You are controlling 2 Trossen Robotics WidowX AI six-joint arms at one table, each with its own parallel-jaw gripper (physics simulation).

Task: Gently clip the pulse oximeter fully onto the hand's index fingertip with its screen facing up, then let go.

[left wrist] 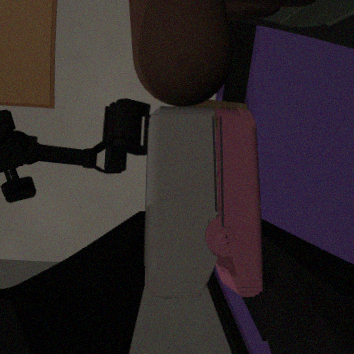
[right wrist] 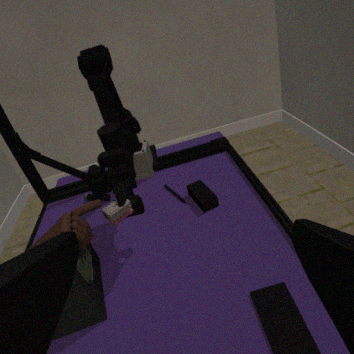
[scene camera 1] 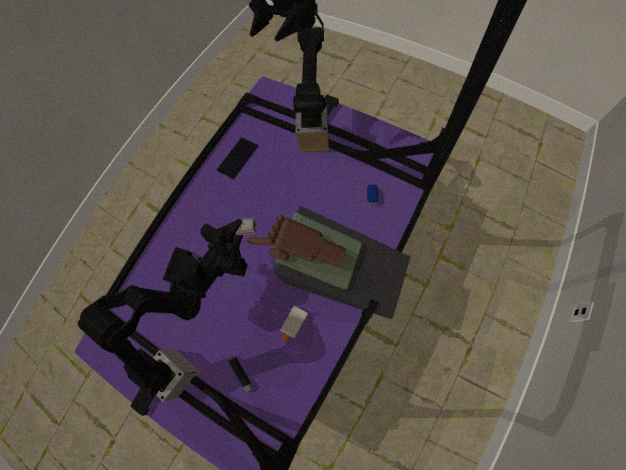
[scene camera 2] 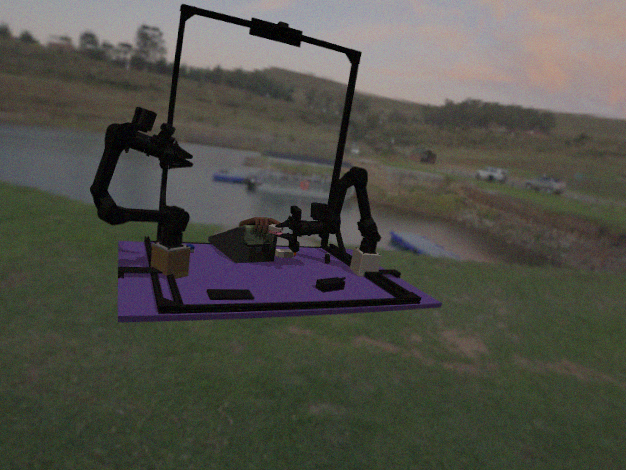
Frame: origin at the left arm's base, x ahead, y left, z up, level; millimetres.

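Seen in the pictures: left gripper, fingertip midpoint: (left wrist: 194, 223) (right wrist: 123, 211) (scene camera 1: 242, 223) (scene camera 2: 275, 230); right gripper, fingertip midpoint: (right wrist: 186, 236) (scene camera 1: 262, 37) (scene camera 2: 192, 161); left arm's base at its link origin: (scene camera 1: 160, 375) (scene camera 2: 367, 251); right arm's base at its link origin: (scene camera 1: 311, 119) (scene camera 2: 171, 244).
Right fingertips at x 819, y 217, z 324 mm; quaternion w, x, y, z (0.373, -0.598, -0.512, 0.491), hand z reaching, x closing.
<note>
Offsets run from my right fingertips to a thing's top centre. "spot": to the spot under its first point.
The pulse oximeter {dx -364, dy -178, dz -231 mm} (scene camera 1: 246, 226) (scene camera 2: 275, 230) (left wrist: 182, 200) (right wrist: 117, 211), pale grey with a pink lower half, is held level, pale face up. My left gripper (scene camera 1: 240, 233) (scene camera 2: 282, 234) (left wrist: 194, 223) is shut on it. The hand (scene camera 1: 300, 237) (scene camera 2: 258, 222) (right wrist: 67, 227) lies palm down, its index finger (scene camera 1: 259, 241) (left wrist: 180, 55) (right wrist: 89, 207) stretched toward the left gripper. In the left wrist view the fingertip is at the oximeter's front end, lined up with the grey half; contact is unclear. My right gripper (scene camera 1: 264, 36) (scene camera 2: 191, 159) (right wrist: 186, 236) is open and empty, high and away.
The hand rests on a green pad {spot: dx -283, dy -456, dz -330 mm} (scene camera 1: 351, 270) over a dark wedge (scene camera 1: 384, 275) (scene camera 2: 235, 247). A white bottle {dx -491, dy -404, dz -402 mm} (scene camera 1: 294, 322) (scene camera 2: 284, 253), a dark cylinder {dx -693, dy -372, dz -402 mm} (scene camera 1: 239, 372), a blue item {dx -28, dy -365, dz -397 mm} (scene camera 1: 372, 193), a black slab {dx -163, dy +95, dz -422 mm} (scene camera 1: 237, 157) (scene camera 2: 230, 294) and a black box {dx -571, dy -6, dz -394 mm} (scene camera 2: 330, 284) (right wrist: 202, 195) lie around.
</note>
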